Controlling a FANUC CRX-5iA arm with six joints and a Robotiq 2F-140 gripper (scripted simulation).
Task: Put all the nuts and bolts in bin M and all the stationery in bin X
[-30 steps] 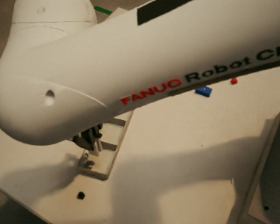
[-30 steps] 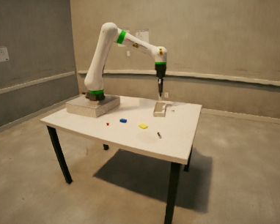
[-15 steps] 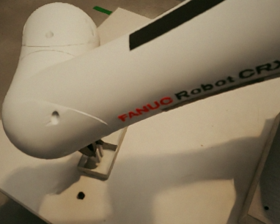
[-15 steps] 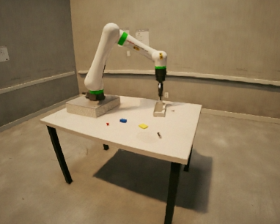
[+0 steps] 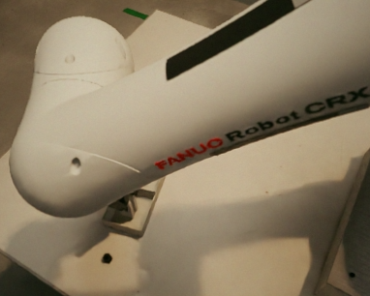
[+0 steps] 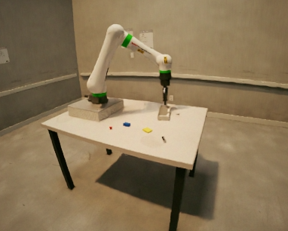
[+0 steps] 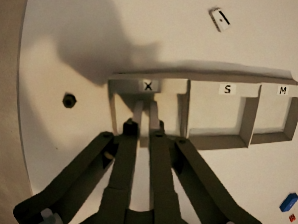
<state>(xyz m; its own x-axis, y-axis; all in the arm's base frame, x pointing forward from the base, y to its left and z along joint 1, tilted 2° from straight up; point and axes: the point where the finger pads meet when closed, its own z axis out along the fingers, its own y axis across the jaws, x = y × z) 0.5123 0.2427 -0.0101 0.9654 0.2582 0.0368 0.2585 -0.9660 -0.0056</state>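
Now: the black nut 30 mm behind my hand, 100 mm to the left of it and 50 mm below it. Also, from my hand: yellow pad (50 mm ahead, 390 mm to the right, 40 mm below); then pale bin (30 mm ahead, 80 mm to the right, 30 mm below); then grey item (130 mm ahead, 40 mm to the right, 40 mm below).
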